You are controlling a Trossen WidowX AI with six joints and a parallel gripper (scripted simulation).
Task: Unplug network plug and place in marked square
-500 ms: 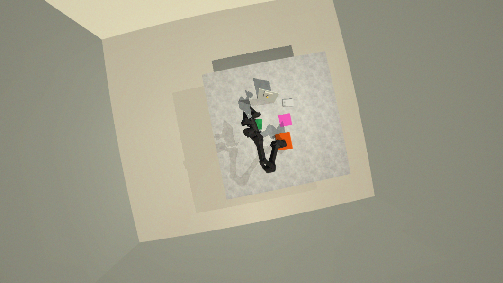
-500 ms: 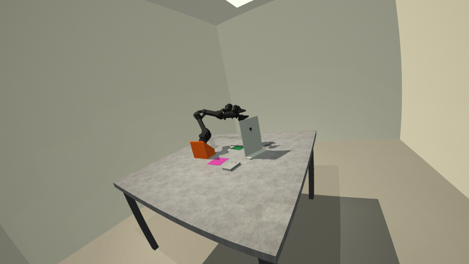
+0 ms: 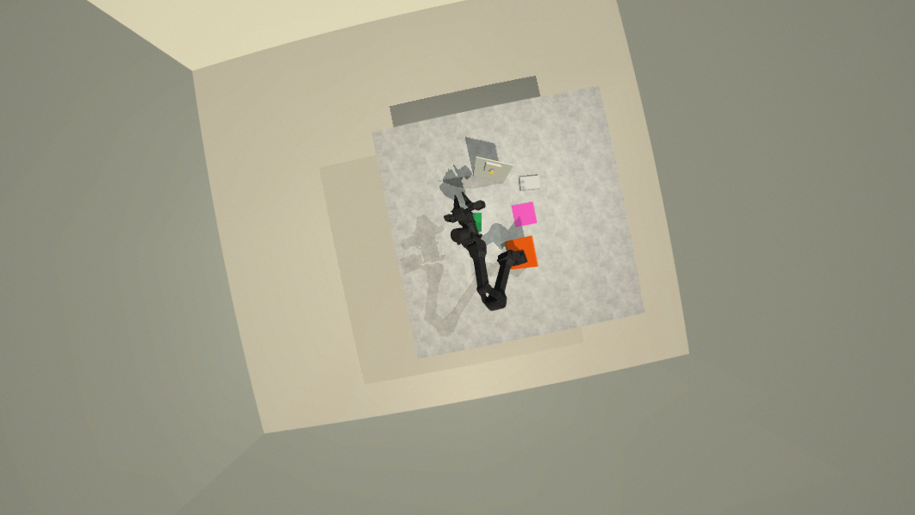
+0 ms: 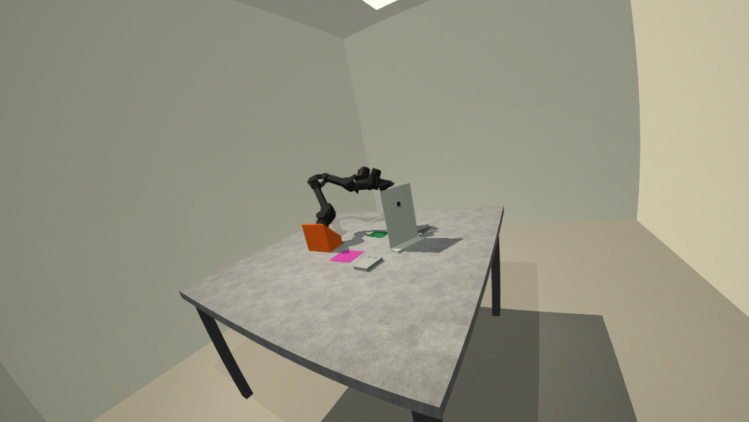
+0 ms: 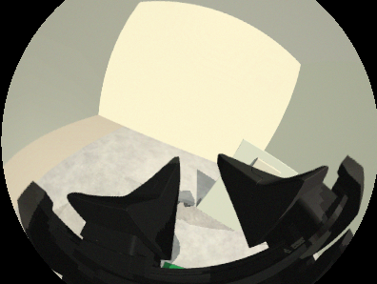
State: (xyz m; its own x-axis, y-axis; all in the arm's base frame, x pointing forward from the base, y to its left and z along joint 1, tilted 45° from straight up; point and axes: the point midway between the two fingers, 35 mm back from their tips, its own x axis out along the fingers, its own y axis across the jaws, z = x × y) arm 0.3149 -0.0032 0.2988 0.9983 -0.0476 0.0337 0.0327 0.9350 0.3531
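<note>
Now: the network plug 190 mm to the right of my gripper tip, 70 mm below it and 70 mm ahead of it. From my gripper tip the other things lie so: pale upright panel (200 mm to the right, 140 mm below, 90 mm ahead); then flat pink square (320 mm to the right, 260 mm below, 160 mm behind).
</note>
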